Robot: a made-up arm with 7 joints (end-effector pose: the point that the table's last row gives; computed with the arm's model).
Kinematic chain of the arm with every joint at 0, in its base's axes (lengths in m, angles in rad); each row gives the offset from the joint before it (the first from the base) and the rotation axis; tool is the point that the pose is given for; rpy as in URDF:
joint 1: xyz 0 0 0.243 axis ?
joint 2: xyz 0 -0.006 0.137 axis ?
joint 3: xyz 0 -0.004 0.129 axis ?
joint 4: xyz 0 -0.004 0.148 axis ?
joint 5: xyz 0 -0.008 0.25 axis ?
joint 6: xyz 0 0 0.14 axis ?
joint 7: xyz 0 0 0.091 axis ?
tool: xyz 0 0 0 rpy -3.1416 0 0
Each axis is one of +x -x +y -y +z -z.
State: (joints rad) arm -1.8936 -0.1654 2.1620 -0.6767 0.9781 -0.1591 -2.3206
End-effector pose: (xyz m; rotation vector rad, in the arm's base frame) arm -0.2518 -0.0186 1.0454 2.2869 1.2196 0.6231
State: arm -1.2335 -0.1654 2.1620 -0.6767 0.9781 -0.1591 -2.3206
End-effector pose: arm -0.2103 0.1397 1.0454 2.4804 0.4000 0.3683
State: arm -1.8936 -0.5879 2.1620 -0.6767 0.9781 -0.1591 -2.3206
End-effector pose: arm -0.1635 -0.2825 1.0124 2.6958 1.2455 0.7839
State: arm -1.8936 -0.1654 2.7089 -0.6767 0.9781 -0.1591 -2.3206
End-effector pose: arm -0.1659 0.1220 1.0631 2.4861 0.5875 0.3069
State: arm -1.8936 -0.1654 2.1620 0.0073 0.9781 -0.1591 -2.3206
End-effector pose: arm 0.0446 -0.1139 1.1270 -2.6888 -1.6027 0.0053
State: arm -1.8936 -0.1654 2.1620 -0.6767 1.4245 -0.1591 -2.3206
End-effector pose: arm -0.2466 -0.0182 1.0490 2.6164 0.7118 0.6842
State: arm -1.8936 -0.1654 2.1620 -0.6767 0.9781 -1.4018 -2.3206
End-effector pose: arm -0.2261 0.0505 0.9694 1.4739 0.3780 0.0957
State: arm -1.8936 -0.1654 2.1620 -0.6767 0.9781 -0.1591 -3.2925
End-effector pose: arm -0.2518 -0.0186 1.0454 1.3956 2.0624 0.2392
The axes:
joint 1: -z
joint 2: +y
joint 3: -z
joint 4: +y
joint 5: -z
joint 6: +y
joint 7: -z

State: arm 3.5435 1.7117 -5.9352 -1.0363 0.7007 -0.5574 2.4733
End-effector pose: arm -0.5499 0.0692 0.6974 -2.4425 0.3735 -0.4862
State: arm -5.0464 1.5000 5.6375 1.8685 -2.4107 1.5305 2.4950
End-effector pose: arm 0.3332 -0.1448 0.1096 -1.7823 -0.7649 0.9917
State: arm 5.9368 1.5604 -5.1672 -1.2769 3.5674 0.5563 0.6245
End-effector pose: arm 0.2085 0.5075 0.5788 0.5041 1.8523 -1.0291
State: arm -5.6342 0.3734 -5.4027 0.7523 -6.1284 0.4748 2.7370
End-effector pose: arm 0.1508 -0.4822 0.8554 -1.2736 -1.3063 -1.1153
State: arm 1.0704 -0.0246 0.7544 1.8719 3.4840 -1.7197 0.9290
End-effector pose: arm -0.1347 -0.3160 0.4696 0.3674 0.4166 -0.8466
